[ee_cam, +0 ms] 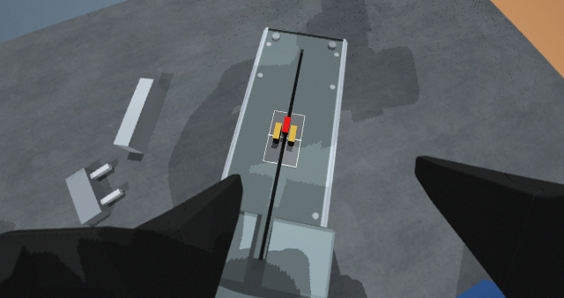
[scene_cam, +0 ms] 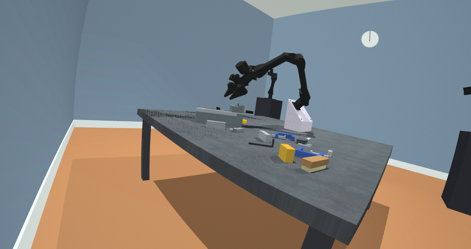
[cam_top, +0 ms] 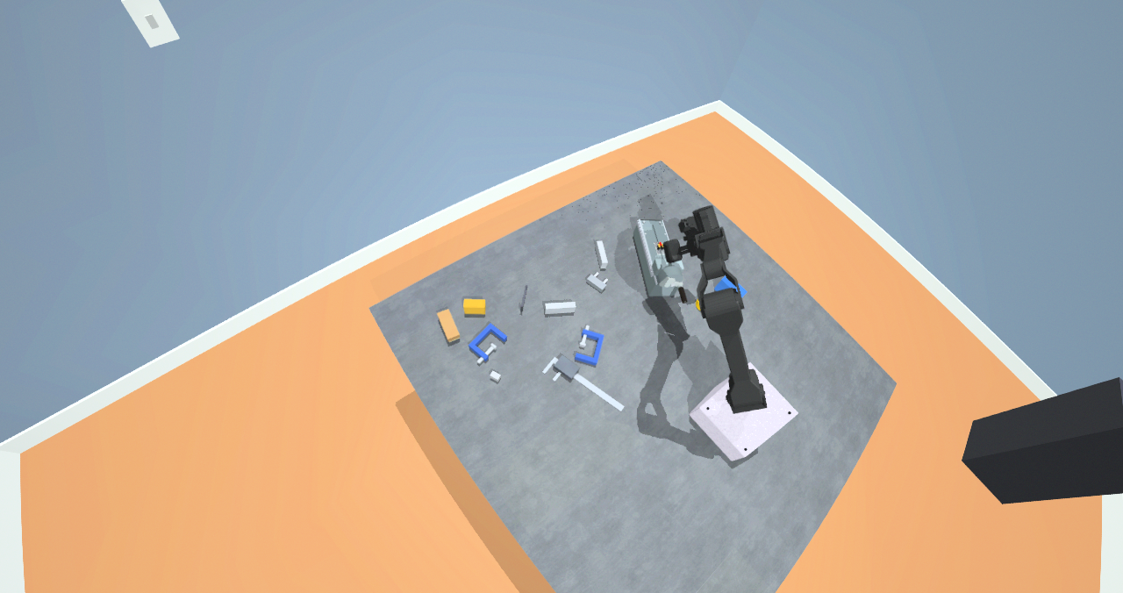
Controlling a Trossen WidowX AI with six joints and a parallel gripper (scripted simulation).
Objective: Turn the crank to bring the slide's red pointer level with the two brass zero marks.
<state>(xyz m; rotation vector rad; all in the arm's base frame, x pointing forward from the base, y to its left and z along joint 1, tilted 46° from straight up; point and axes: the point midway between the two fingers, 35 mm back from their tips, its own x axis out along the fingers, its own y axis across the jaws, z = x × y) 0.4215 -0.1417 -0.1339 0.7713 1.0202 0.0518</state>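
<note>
Right now the dark handle is 12 cm behind my gripper tip, 8 cm to the left of it and 6 cm below it. Round my gripper tip: red pointer 6 cm ahead, 6 cm below; then blue block 20 cm behind, 13 cm to the right, 12 cm below; then yellow round piece 17 cm behind, 2 cm to the right, 14 cm below.
</note>
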